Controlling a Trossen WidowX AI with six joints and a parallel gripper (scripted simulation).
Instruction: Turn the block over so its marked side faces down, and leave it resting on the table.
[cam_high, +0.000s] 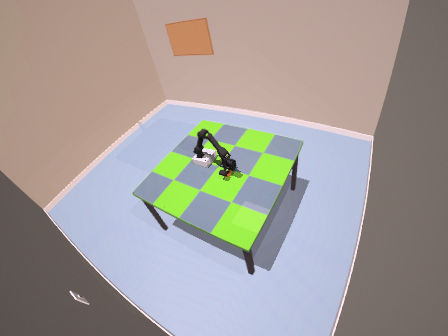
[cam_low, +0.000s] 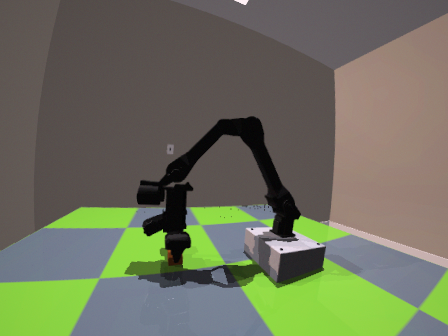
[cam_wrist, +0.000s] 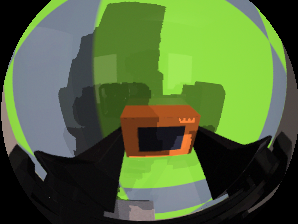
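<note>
Now: gripper tip 1 cm below the block.
</note>
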